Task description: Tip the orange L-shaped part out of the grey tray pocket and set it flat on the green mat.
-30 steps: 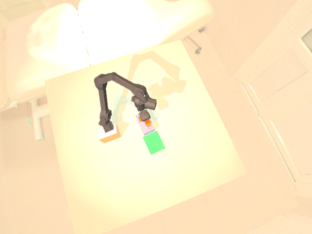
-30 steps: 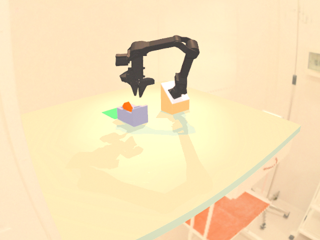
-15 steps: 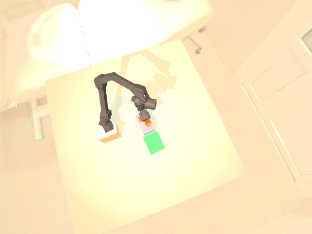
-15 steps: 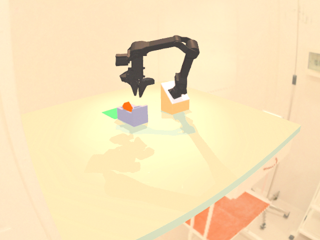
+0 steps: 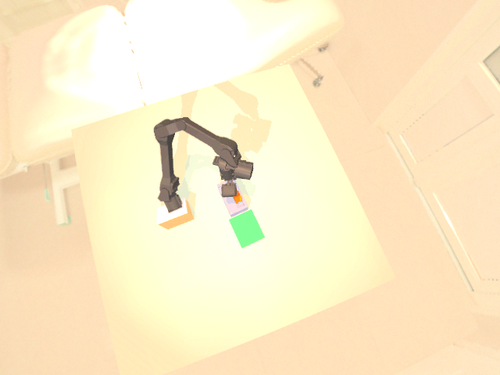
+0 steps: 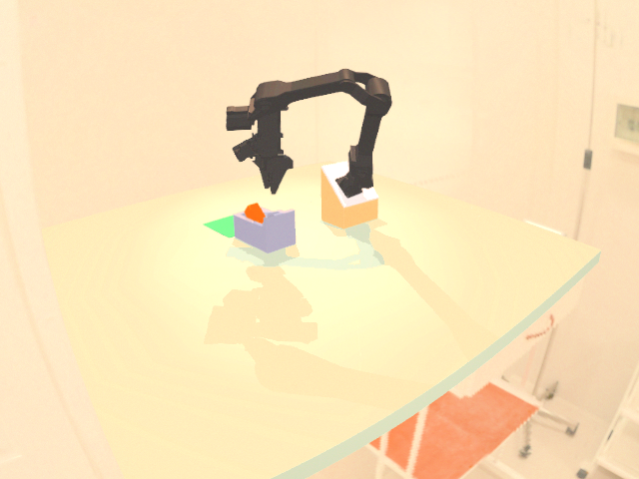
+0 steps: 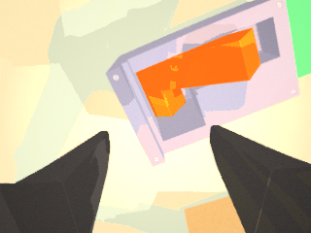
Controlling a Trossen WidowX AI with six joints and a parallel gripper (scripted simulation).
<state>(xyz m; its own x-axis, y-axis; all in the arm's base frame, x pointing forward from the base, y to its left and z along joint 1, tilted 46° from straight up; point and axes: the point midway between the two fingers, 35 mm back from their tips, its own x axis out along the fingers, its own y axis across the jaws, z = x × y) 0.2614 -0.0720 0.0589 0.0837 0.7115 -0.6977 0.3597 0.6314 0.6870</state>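
Now: the orange L-shaped part 100 mm below my gripper tip, 30 mm to the right of it and 10 mm behind it. Round my gripper tip: green mat 200 mm to the right, 160 mm below, 10 mm behind.
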